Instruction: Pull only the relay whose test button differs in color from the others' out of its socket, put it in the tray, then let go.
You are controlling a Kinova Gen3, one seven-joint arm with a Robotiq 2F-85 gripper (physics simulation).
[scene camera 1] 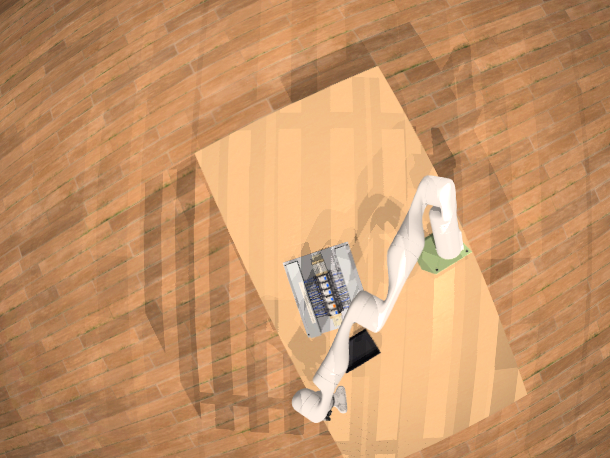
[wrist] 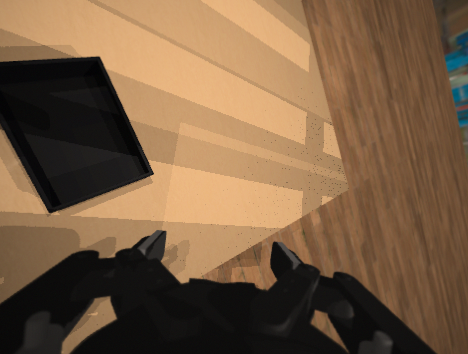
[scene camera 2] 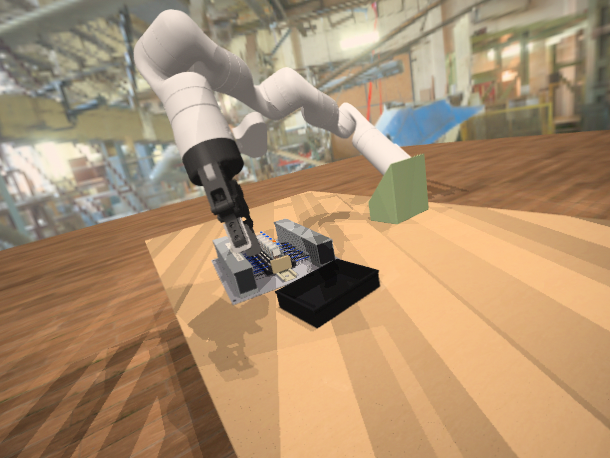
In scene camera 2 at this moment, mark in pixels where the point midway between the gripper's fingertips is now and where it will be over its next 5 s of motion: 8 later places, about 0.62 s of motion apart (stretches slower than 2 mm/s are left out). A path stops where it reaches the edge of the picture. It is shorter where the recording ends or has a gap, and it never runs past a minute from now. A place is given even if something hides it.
My gripper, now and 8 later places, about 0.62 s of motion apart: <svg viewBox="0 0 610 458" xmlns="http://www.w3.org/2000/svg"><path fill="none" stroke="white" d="M250 252L213 191L239 173L247 152L247 132L244 128L244 127L245 127L250 160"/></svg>
